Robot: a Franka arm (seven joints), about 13 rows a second.
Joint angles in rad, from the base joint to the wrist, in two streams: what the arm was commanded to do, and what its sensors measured. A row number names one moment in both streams.
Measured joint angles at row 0:
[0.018 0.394 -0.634 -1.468 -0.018 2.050 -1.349]
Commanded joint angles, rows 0 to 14:
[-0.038 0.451 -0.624 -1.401 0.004 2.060 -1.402]
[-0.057 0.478 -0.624 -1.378 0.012 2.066 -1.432]
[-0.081 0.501 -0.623 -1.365 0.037 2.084 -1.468]
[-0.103 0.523 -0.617 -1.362 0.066 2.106 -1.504]
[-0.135 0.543 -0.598 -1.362 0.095 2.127 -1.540]
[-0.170 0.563 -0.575 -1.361 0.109 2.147 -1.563]
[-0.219 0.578 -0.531 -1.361 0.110 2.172 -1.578]
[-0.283 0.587 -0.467 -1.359 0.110 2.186 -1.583]
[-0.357 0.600 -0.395 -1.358 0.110 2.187 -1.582]
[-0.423 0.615 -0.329 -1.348 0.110 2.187 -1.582]
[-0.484 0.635 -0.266 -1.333 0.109 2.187 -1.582]
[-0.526 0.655 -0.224 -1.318 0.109 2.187 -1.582]
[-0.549 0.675 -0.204 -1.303 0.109 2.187 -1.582]
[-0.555 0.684 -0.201 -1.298 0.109 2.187 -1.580]
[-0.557 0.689 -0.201 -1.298 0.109 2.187 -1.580]
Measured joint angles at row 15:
[-0.544 0.660 -0.217 -1.345 0.090 2.194 -1.569]
